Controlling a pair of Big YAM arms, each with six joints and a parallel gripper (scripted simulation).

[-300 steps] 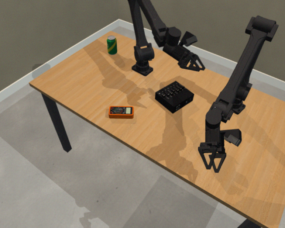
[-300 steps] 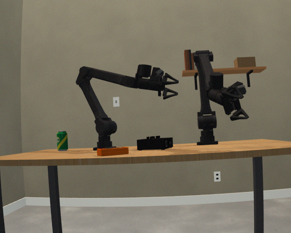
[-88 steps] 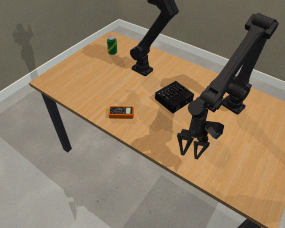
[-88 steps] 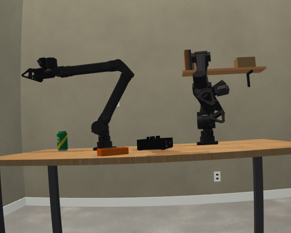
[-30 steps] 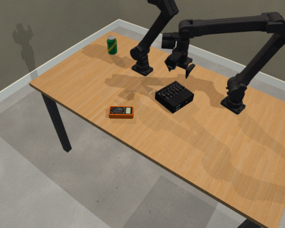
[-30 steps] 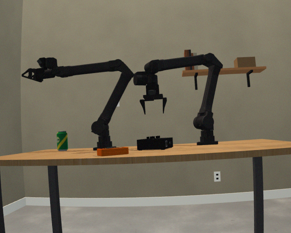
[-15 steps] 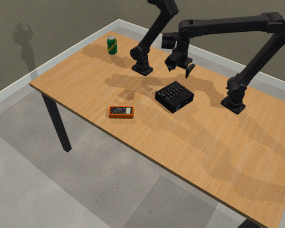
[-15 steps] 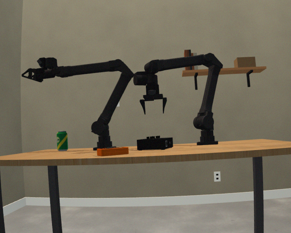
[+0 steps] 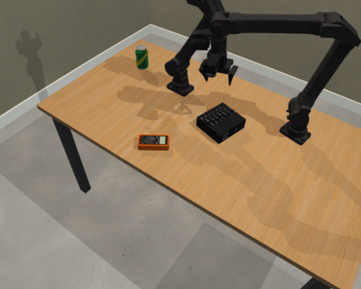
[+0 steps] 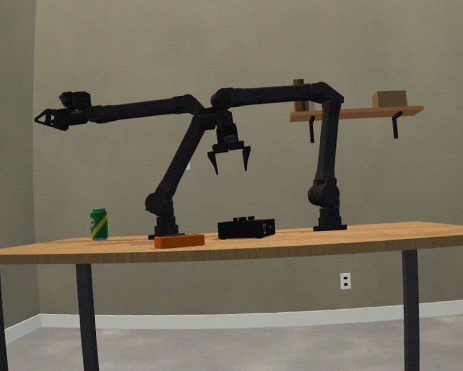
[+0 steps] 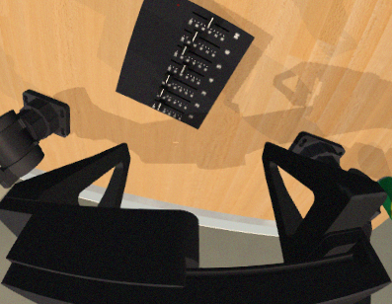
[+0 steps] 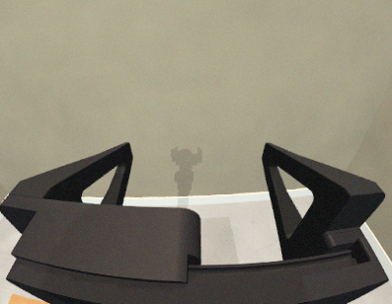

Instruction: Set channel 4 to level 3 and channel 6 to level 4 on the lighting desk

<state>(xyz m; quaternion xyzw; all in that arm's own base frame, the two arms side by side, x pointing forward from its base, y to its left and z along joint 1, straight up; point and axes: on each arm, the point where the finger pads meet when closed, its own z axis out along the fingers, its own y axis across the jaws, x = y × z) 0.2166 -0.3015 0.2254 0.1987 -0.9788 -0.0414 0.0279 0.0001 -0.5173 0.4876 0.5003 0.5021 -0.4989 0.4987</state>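
Right now the channel 4 fader cap is 10 mm ahead of my left hand, 30 mm to the left of it and 160 mm below it. The rest, counted from my left hand: M fader cap (70 mm ahead, 10 mm to the left, 160 mm below); then channel 5 fader cap (40 mm ahead, 30 mm to the left, 160 mm below); then channel 6 fader cap (60 mm ahead, 20 mm to the left, 160 mm below).
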